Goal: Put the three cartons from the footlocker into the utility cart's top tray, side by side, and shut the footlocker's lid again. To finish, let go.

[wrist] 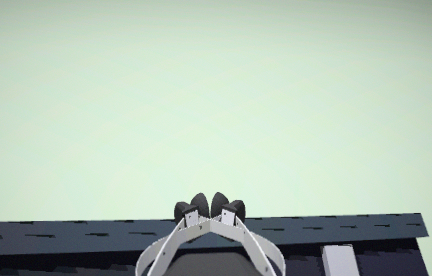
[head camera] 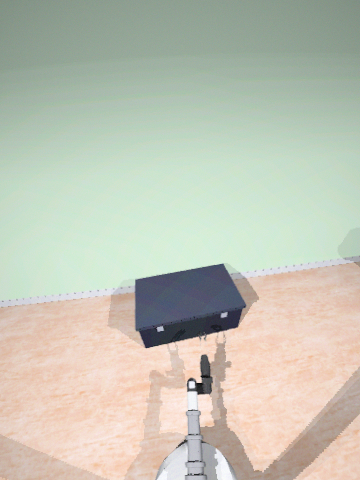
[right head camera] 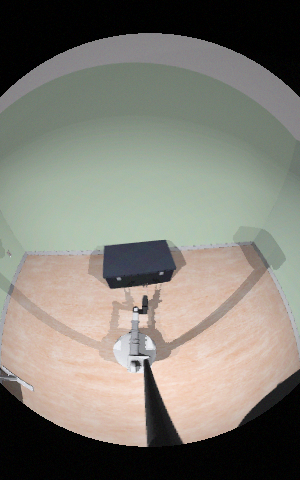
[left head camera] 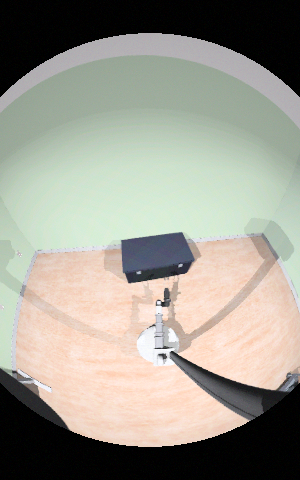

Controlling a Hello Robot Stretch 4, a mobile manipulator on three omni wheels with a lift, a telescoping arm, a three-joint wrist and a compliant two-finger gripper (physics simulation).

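Frame: origin at the robot's base, x right, y ahead, z up, level; millimetres.
Where they show: gripper, between the fingertips: [wrist: 209, 208] [head camera: 202, 330] [right head camera: 144, 281] [left head camera: 165, 274].
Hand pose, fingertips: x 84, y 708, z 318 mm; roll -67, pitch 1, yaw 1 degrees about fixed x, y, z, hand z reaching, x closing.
Observation:
Each offset is from my fingertips to the centre of the thing. "spot": to the spot under its first point.
The dark blue footlocker {spot: dx -88, dy +267, dz +6 mm} [head camera: 187, 297] [left head camera: 156, 251] [right head camera: 138, 259] stands on the floor against the far wall. Its lid is down in the head views. In the wrist view, the lid's front edge [wrist: 340, 226] crosses the bottom, with a pale latch {dx +182, dy +153, dz -66 mm} [wrist: 341, 261] below it on the right. My gripper [wrist: 209, 208] is shut, with its fingertips close together and no object seen between them. It is in front of the footlocker, and its tips overlap the lid edge in the wrist view. The cartons do not show. I cannot make out the utility cart's top tray.
A pale bar-like object [left head camera: 37, 381] [right head camera: 19, 379] is partly in view at the lower left. A grey object [left head camera: 289, 383] shows at the right edge of the left head view. The green wall [head camera: 175, 210] stands directly behind the footlocker.

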